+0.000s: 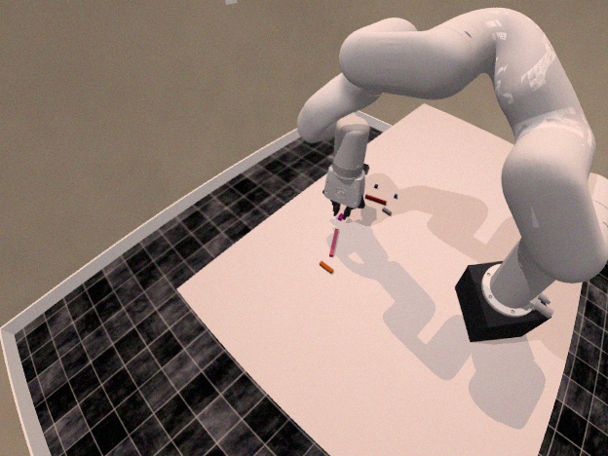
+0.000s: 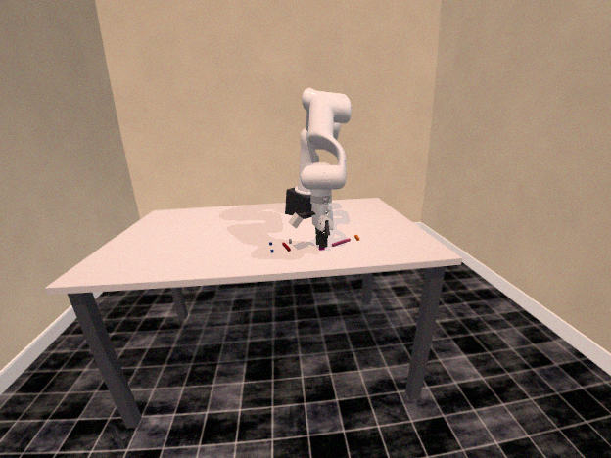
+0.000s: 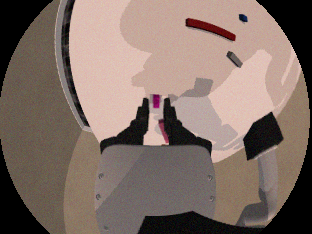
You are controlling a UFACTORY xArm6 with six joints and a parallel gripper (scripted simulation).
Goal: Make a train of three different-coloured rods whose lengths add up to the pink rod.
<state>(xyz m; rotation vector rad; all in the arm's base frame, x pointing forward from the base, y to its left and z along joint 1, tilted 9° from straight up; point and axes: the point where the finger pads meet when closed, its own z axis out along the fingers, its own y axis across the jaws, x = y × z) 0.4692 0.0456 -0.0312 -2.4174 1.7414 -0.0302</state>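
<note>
Right now my hand is 3 cm above the magenta rod. Also, from my hand: red rod: 14 cm to the right, 3 cm below, 3 cm behind; grey rod: 12 cm to the right, 8 cm behind, 3 cm below; pink rod: 8 cm to the left, 5 cm behind, 3 cm below.
</note>
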